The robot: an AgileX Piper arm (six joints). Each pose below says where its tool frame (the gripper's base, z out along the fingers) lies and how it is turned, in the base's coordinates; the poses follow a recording.
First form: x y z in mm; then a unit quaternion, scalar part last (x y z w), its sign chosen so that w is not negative.
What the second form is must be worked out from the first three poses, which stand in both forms.
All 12 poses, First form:
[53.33, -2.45, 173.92, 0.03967, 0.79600, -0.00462, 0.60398]
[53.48, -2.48, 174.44, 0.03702, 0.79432, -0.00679, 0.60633]
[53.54, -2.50, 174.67, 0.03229, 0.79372, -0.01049, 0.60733]
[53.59, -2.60, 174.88, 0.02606, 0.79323, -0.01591, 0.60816]
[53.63, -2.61, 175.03, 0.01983, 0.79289, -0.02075, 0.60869]
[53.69, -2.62, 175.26, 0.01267, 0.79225, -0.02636, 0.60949]
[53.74, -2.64, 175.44, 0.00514, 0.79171, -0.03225, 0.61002]
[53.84, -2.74, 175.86, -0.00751, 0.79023, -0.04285, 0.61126]
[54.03, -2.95, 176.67, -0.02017, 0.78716, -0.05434, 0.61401]
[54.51, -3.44, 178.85, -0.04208, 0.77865, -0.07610, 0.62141]
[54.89, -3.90, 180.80, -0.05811, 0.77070, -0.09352, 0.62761]
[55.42, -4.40, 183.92, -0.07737, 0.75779, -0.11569, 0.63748]
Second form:
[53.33, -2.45, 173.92, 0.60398, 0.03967, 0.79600, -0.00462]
[53.48, -2.48, 174.44, 0.60633, 0.03702, 0.79432, -0.00679]
[53.54, -2.50, 174.67, 0.60733, 0.03229, 0.79372, -0.01049]
[53.59, -2.60, 174.88, 0.60816, 0.02606, 0.79323, -0.01591]
[53.63, -2.61, 175.03, 0.60869, 0.01983, 0.79289, -0.02075]
[53.69, -2.62, 175.26, 0.60949, 0.01267, 0.79225, -0.02636]
[53.74, -2.64, 175.44, 0.61002, 0.00514, 0.79171, -0.03225]
[53.84, -2.74, 175.86, 0.61126, -0.00751, 0.79023, -0.04285]
[54.03, -2.95, 176.67, 0.61401, -0.02017, 0.78716, -0.05434]
[54.51, -3.44, 178.85, 0.62141, -0.04208, 0.77865, -0.07610]
[54.89, -3.90, 180.80, 0.62761, -0.05811, 0.77070, -0.09352]
[55.42, -4.40, 183.92, 0.63748, -0.07737, 0.75779, -0.11569]

